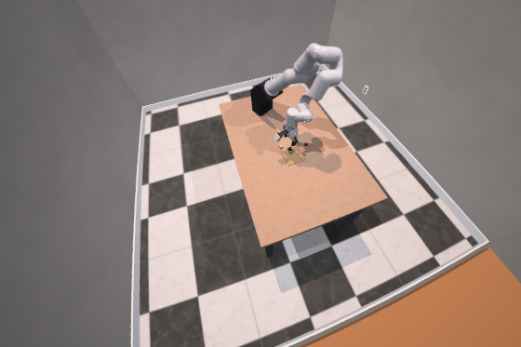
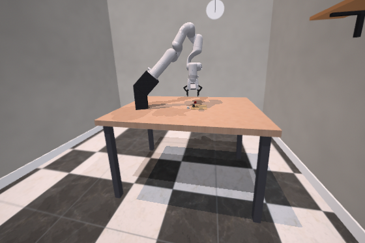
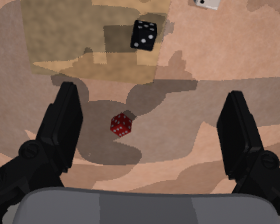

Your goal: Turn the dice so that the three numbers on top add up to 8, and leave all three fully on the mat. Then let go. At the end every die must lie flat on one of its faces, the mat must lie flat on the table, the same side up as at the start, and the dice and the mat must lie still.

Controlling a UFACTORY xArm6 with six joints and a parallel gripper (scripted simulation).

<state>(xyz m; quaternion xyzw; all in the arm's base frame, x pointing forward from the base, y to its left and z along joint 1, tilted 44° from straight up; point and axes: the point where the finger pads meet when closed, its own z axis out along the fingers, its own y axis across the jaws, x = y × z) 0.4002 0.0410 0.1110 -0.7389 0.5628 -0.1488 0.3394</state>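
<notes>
Right now my hand is 3 cm past the white die, 5 cm to the left of it and 10 cm above it. The rest, counted from my hand: tan mat: 5 cm ahead, 2 cm to the left, 11 cm below; red die: 3 cm behind, 14 cm to the left, 10 cm below.
</notes>
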